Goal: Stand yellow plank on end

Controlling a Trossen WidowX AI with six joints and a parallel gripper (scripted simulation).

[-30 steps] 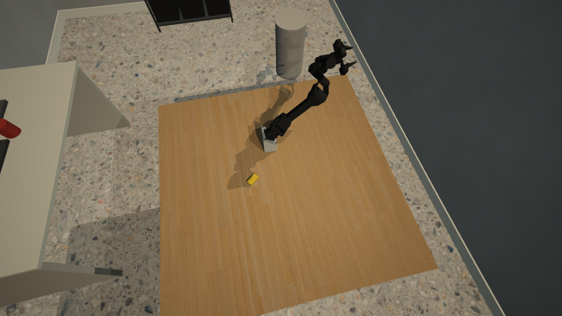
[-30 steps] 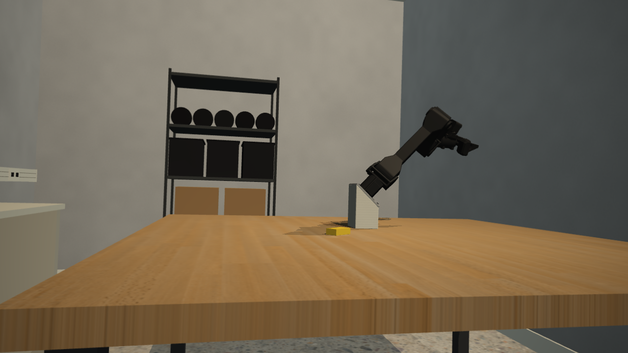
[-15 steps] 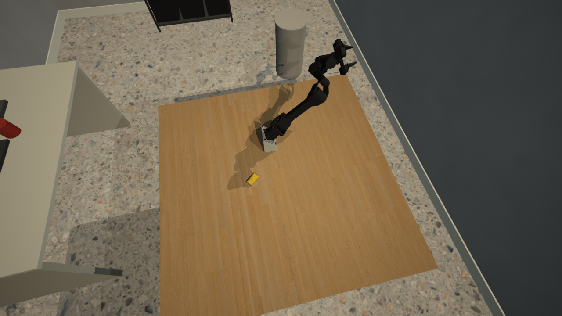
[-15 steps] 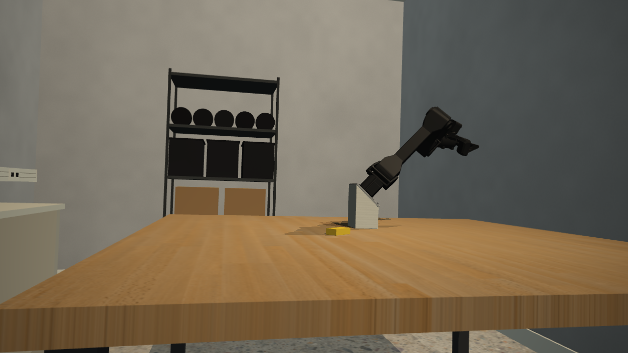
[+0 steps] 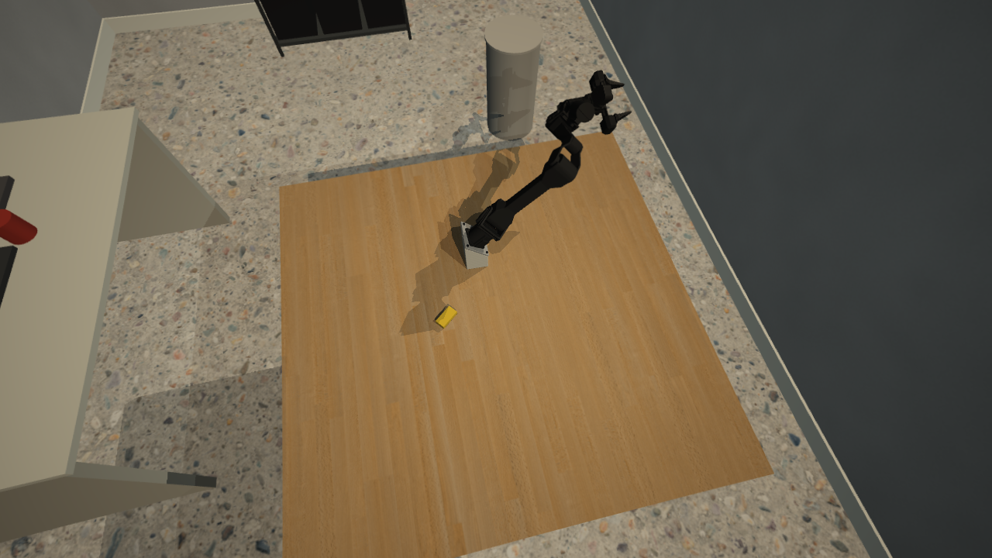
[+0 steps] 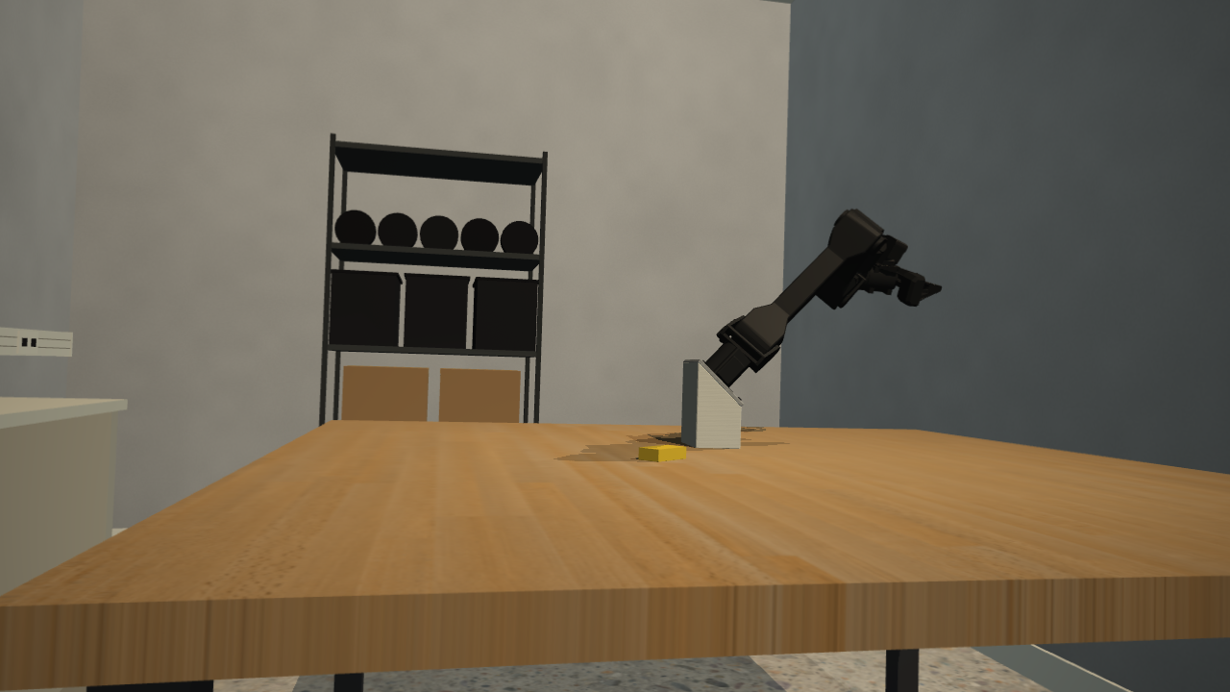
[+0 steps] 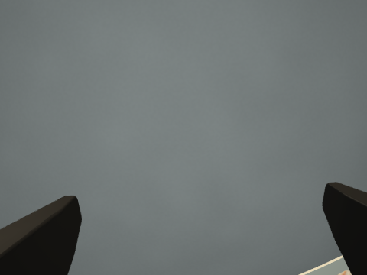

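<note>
Right now the yellow plank is 460 mm ahead of my hand, 680 mm to the right of it and 320 mm below it.
</note>
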